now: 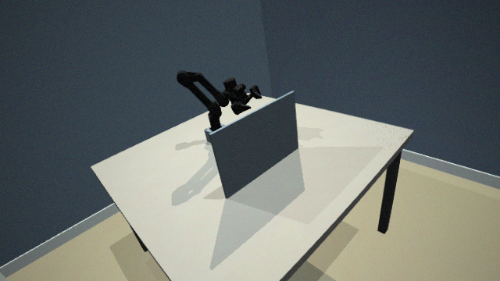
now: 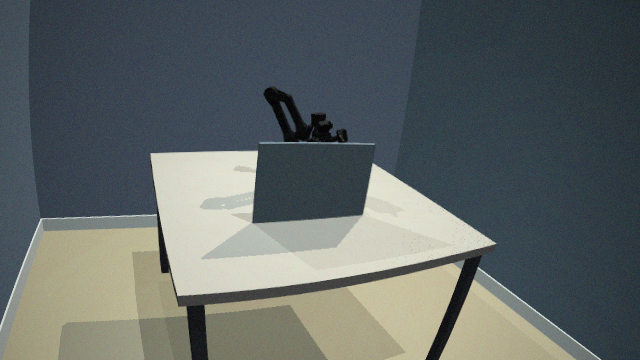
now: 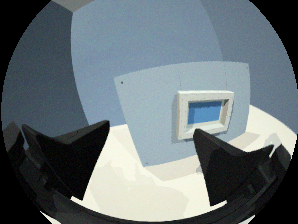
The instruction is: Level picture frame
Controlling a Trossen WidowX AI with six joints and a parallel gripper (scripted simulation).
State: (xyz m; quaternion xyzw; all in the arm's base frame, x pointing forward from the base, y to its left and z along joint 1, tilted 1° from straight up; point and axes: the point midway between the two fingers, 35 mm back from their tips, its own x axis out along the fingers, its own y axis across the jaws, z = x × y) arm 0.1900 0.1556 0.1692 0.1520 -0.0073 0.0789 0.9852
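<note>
Now: gripper tip 190 mm short of the picture frame, 110 mm to the left of it and 80 mm above it. From my gripper tip the other things lie so: wall panel 210 mm ahead, 120 mm to the right, 90 mm below.
</note>
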